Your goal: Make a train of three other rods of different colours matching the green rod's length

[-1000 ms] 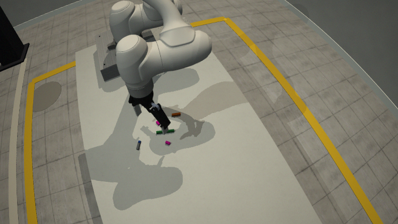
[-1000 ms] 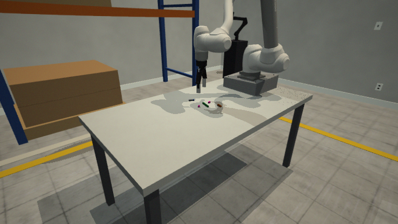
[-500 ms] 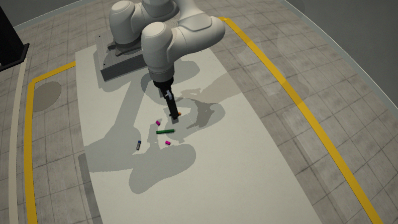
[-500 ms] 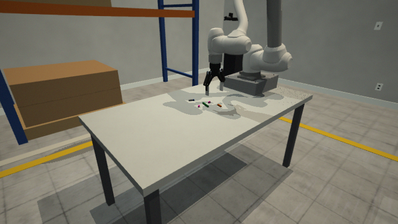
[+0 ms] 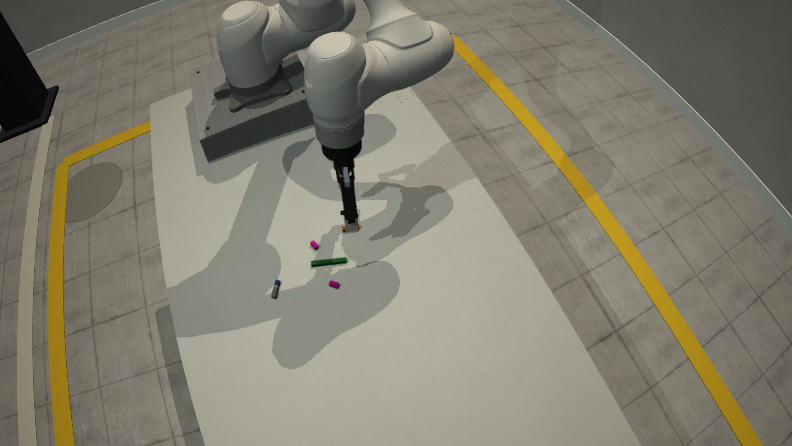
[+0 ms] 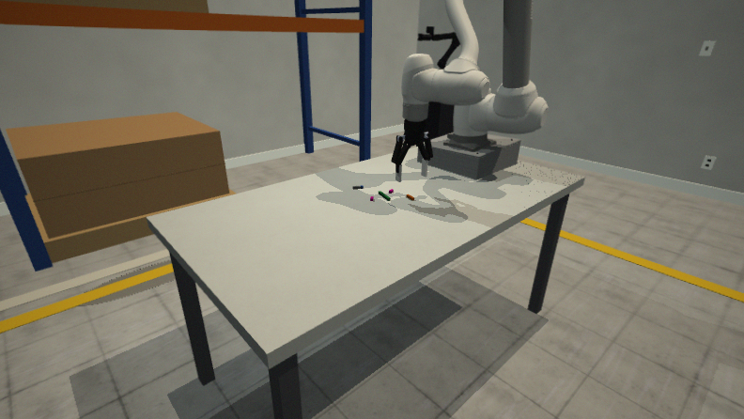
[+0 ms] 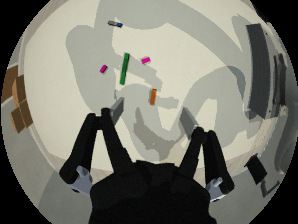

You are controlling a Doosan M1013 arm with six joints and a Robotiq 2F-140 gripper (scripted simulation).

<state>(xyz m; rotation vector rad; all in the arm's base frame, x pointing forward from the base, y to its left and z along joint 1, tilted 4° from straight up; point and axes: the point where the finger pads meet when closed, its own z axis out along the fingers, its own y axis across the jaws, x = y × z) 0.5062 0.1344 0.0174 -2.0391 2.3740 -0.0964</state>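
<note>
My hand is 100 mm above the orange rod. From my hand the other things lie so: grey rod (100 mm ahead, 210 mm to the right, 100 mm below); green rod (70 mm ahead, 70 mm to the right, 100 mm below); small blue rod (90 mm ahead, 200 mm to the right, 100 mm below).
</note>
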